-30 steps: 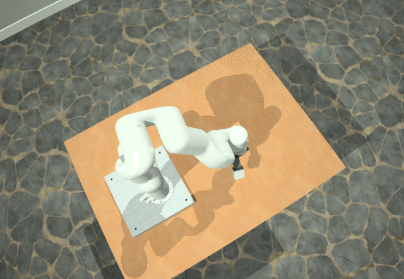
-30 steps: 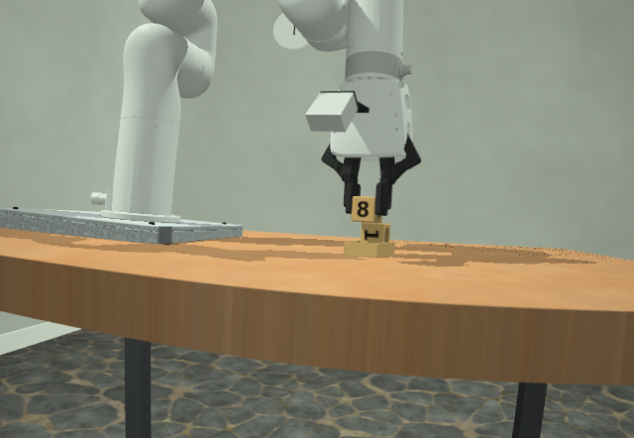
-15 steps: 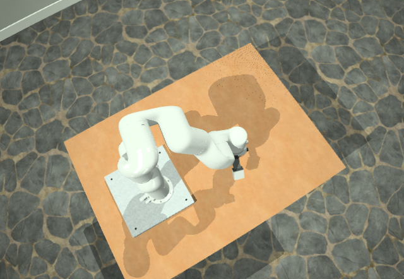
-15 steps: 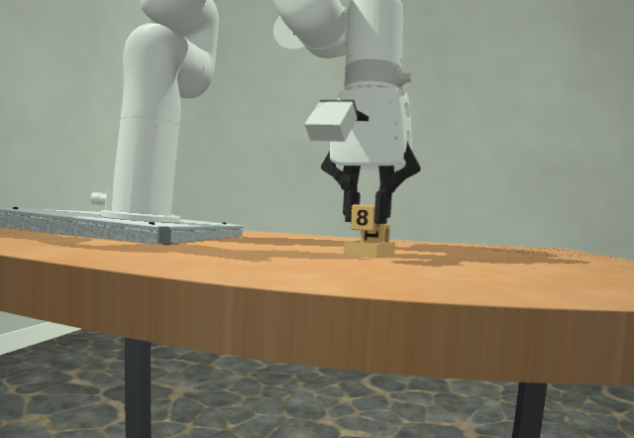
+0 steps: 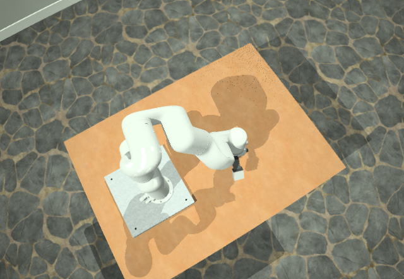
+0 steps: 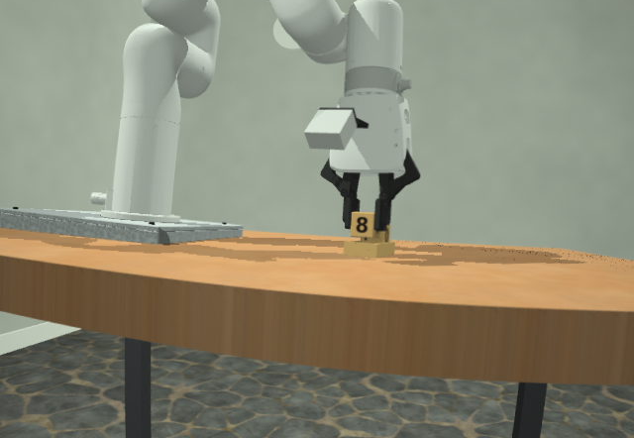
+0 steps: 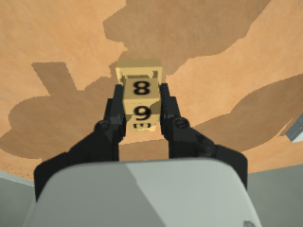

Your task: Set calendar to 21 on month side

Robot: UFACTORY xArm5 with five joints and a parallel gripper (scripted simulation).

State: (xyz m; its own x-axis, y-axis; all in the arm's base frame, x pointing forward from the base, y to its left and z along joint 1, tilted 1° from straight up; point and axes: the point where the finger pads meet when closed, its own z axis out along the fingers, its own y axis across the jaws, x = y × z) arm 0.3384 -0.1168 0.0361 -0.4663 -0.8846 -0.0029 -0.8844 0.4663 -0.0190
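Right now the wooden calendar tray is 40 mm below my hand, 10 mm to the left of it and 10 mm ahead of it.
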